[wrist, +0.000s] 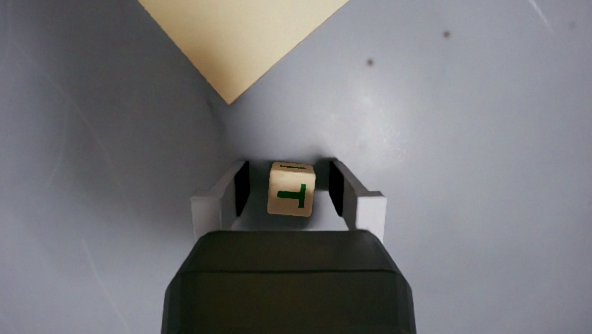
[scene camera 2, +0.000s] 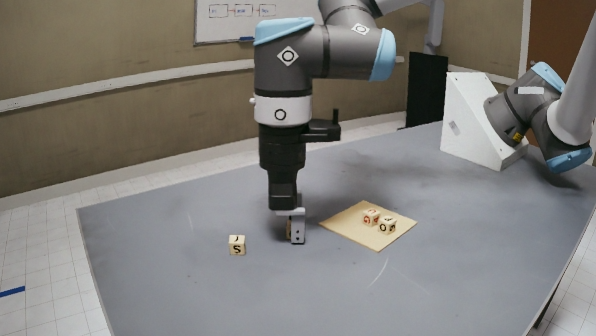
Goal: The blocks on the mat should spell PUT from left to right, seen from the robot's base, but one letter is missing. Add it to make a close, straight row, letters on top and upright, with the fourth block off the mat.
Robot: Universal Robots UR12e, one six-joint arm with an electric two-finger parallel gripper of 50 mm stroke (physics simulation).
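Note:
The T block (scene camera 2: 288, 229) (wrist: 291, 192) is a pale cube on the table, with a green T on top. My gripper (scene camera 2: 295, 234) (wrist: 289, 178) is open and low around it, with a gap between the block and each finger. In the scene view the near finger hides most of the block. The tan mat (scene camera 2: 345, 224) (wrist: 235, 50) bears a block with red letters (scene camera 2: 370, 217) and a block with black letters (scene camera 2: 387, 225), close together. Their top letters are hard to read there. The fourth block (scene camera 2: 237, 245) sits off the mat, with an S on its side.
The grey table (scene camera 2: 200, 300) carries the mat, the loose blocks and the white slanted robot base mount (scene camera 2: 465, 120) at the back right. A black panel (scene camera 2: 427, 90) stands behind the table. The mat's near corner lies a little beyond the fingers in the wrist view.

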